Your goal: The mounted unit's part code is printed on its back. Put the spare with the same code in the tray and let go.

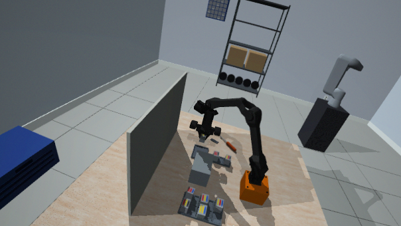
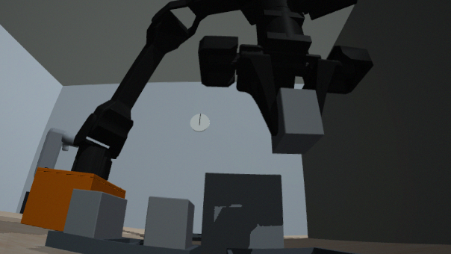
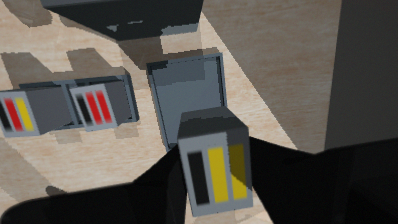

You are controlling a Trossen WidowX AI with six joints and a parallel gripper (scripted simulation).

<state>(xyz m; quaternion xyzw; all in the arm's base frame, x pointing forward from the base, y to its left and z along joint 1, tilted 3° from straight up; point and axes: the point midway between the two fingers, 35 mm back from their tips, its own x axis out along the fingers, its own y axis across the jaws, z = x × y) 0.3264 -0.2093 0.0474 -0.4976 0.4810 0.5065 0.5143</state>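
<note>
My gripper tip is 10 mm past the tray and 110 mm above it. The rest, counted from my gripper tip: tall partition: 210 mm ahead, 180 mm to the left, 110 mm above; grey spare block: 20 mm above; grey mounted unit: 40 mm behind, 190 mm to the left, 60 mm below.
</note>
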